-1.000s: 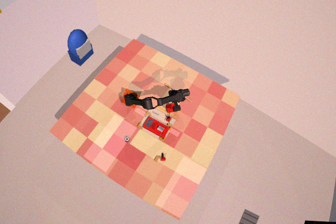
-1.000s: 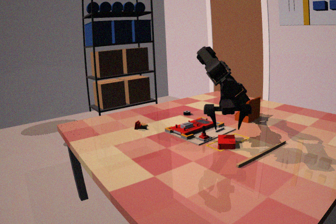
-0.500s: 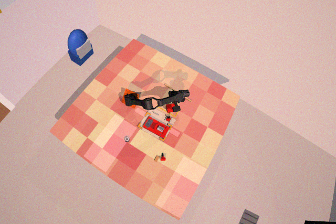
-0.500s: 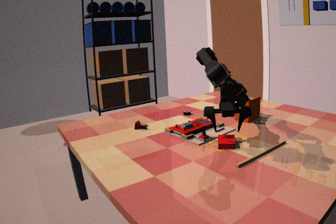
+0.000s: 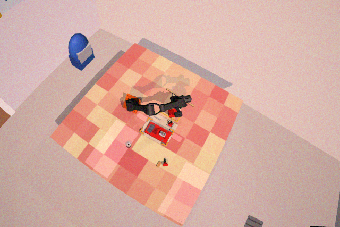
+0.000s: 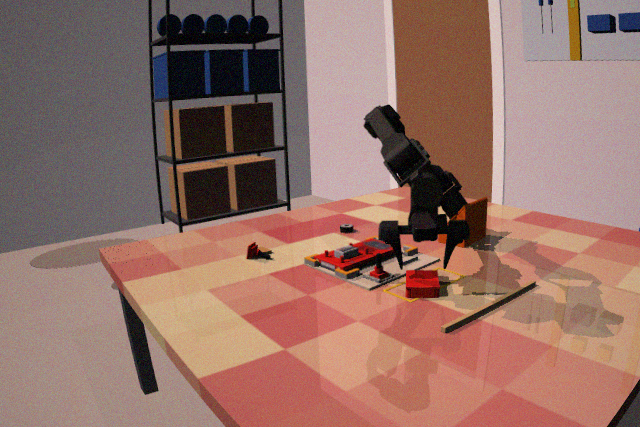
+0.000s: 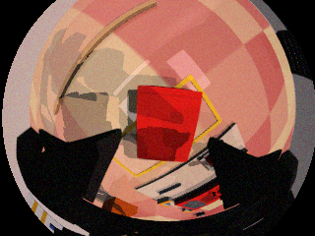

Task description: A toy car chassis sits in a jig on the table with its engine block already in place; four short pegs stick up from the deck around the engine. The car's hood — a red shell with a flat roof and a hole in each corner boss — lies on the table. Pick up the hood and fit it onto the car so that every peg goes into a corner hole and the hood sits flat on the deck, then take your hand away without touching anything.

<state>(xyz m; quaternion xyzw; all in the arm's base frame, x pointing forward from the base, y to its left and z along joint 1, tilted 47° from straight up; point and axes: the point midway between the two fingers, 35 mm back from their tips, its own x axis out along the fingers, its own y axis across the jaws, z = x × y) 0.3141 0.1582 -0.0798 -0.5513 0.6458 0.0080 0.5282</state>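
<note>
Right now the red hood is 30 mm below my gripper tip. Also, from my gripper tip: grey engine block (30 mm ahead, 230 mm to the right, 20 mm below); long thin bar (40 mm behind, 170 mm to the left, 40 mm below); grey wheel (140 mm behind, 470 mm to the right, 40 mm below).
</note>
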